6 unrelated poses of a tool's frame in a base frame.
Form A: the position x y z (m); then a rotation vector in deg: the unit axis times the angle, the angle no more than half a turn.
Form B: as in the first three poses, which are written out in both.
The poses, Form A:
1: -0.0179 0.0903 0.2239 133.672 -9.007 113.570
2: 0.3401 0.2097 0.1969 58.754 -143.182 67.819
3: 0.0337 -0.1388 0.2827 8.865 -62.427 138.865
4: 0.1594 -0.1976 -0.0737 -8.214 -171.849 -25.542
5: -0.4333 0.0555 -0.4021 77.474 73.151 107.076
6: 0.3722 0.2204 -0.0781 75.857 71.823 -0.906
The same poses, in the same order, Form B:
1: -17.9 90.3 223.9 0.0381 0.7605 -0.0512 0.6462
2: 340.1 209.7 196.9 0.0961 0.3461 -0.8434 0.3995
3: 33.7 -138.8 282.7 0.2376 0.0565 -0.3976 0.8845
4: 159.4 -197.6 -73.7 0.0529 -0.0472 -0.9866 -0.1466
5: -433.3 55.5 -402.1 0.2499 0.4966 0.4689 0.6864
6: 372.2 220.4 -78.1 0.6124 0.5740 0.5435 -0.0069
